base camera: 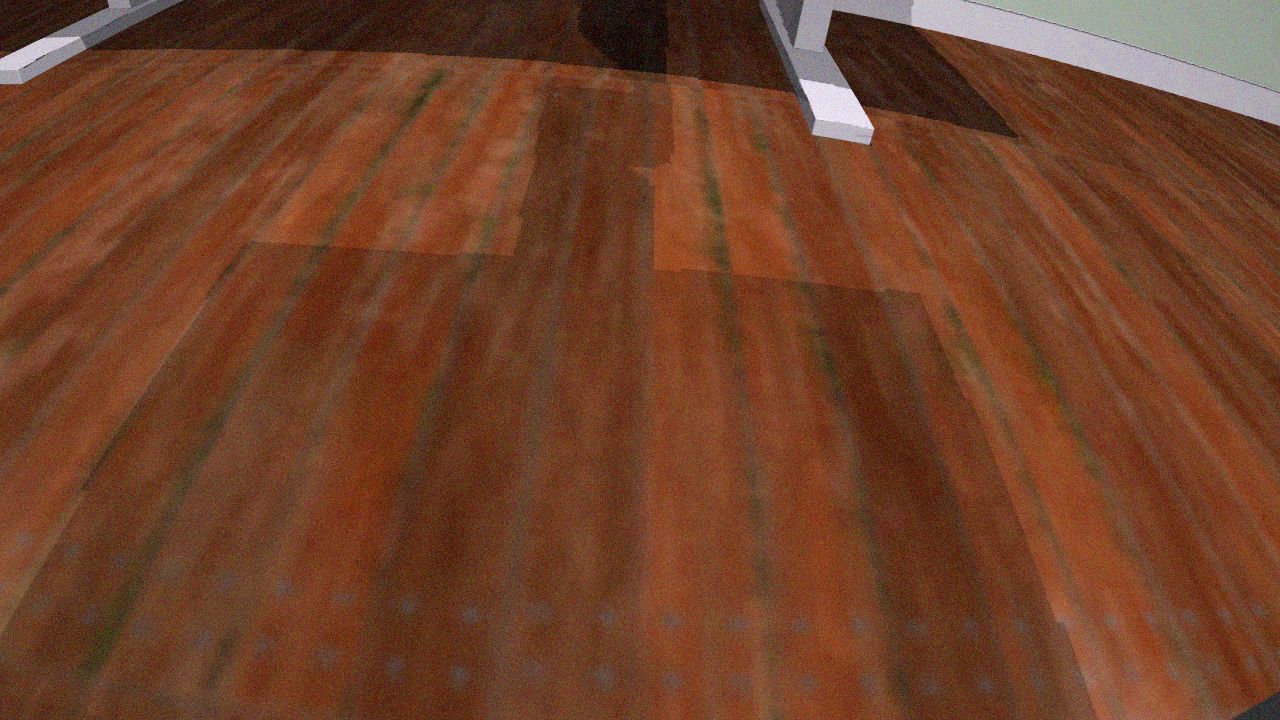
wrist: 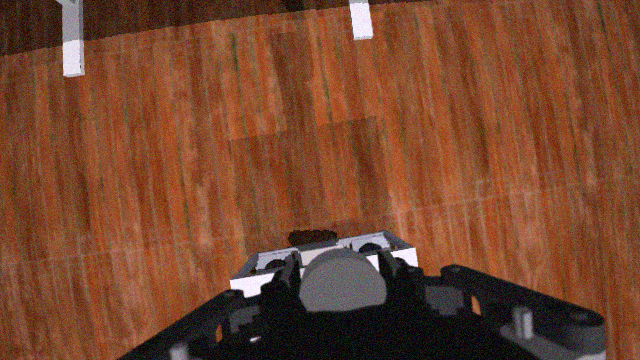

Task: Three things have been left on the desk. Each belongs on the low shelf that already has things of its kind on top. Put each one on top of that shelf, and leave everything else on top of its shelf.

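My gripper (wrist: 339, 271) is at the bottom of the wrist view, shut on a grey rounded object (wrist: 342, 282) that sits between its two black fingers. The object's top is a smooth grey disc shape, and its lower part is hidden by the gripper. The gripper and the object do not show in the base camera view. The low shelves and the desk top do not show in either view.
White desk feet (base camera: 841, 116) (wrist: 362, 22) stand on the wooden floor (base camera: 581, 402) (wrist: 150, 175) at the top of both views. The robot's white and grey base (wrist: 247, 285) shows behind the fingers. A white skirting board (base camera: 1118, 67) runs along the green wall at the upper right.
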